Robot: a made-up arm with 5 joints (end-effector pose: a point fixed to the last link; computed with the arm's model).
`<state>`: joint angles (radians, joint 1 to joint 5).
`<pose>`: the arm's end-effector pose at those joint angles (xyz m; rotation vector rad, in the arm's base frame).
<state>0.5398 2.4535 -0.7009 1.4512 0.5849</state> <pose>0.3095 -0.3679 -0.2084 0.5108 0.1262 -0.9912</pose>
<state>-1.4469 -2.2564 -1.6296 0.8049 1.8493</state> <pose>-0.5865 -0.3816 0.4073 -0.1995 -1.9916 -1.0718</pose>
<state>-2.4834 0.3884 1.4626 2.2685 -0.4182</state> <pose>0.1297 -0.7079 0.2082 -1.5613 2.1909 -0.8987</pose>
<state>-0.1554 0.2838 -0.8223 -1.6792 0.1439</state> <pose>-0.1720 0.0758 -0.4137 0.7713 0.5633 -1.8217</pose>
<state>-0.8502 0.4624 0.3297 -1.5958 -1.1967</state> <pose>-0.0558 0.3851 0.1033 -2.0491 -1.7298 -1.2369</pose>
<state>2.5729 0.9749 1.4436 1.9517 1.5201</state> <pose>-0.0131 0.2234 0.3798 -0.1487 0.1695 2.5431</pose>
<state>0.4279 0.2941 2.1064 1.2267 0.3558</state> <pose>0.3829 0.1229 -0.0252 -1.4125 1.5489 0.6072</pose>
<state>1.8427 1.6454 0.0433 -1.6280 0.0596</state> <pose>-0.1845 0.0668 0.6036 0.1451 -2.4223 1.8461</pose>
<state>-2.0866 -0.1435 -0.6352 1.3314 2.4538</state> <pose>0.1769 -0.7296 0.2254 1.6562 -1.9143 0.7929</pose>
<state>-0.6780 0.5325 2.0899 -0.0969 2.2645</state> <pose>-0.0600 0.4007 0.2833 0.6634 -0.6314 2.9195</pose>
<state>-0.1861 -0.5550 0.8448 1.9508 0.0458</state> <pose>-0.1704 0.4384 -0.3546 -0.9773 0.9506 2.2642</pose>
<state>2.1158 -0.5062 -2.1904 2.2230 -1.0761</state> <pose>0.1287 0.0939 0.3468 -0.2766 0.8322 1.0922</pose>
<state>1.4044 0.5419 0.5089 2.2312 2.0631</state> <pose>0.2456 0.5001 0.1310 -1.0037 0.7321 1.6683</pose>
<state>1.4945 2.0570 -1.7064 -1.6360 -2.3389</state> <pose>0.2394 0.0214 0.4467 -1.1078 2.1557 -1.8619</pose>
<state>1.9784 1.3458 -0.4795 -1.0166 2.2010</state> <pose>0.3959 0.3347 0.8319 -1.5171 -0.7659 -0.3437</pose>
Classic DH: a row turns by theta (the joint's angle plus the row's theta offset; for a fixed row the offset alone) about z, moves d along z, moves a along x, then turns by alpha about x. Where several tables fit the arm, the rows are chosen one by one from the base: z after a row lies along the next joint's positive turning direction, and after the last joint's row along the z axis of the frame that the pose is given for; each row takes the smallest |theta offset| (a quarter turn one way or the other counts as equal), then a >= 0, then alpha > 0; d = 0 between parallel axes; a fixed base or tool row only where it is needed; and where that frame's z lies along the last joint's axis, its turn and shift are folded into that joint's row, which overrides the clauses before.
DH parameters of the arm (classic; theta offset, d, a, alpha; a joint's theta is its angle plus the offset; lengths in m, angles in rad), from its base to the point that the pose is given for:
base (fixed): 1.5708 0.196 0 1.5708
joint 1: 0 0.078 0.124 1.5708
joint 2: 0 0.135 0.266 1.5708
joint 3: 0 0.01 -0.106 1.5708
joint 4: -1.5708 -0.086 0.056 -1.5708
joint 5: 0 -0.195 0.392 1.5708
tool (fixed): 0 0.047 0 0

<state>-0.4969 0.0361 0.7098 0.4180 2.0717</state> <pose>0.0541 -0.2580 0.0301 -1.0952 2.0000 -1.0540</pose>
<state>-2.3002 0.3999 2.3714 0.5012 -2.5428</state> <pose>0.1639 -0.4515 -0.4402 1.7097 -1.9881 -1.7108</pose>
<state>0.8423 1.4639 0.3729 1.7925 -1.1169</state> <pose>0.5705 -0.0422 0.2827 0.9908 -0.8125 -0.0570</pose>
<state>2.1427 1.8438 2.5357 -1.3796 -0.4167</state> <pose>0.8522 -0.0817 0.1890 -0.9113 0.4007 0.2996</pose>
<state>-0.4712 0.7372 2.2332 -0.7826 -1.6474</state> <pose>0.3912 0.5698 -0.2506 -2.6874 -0.4220 1.5661</pose>
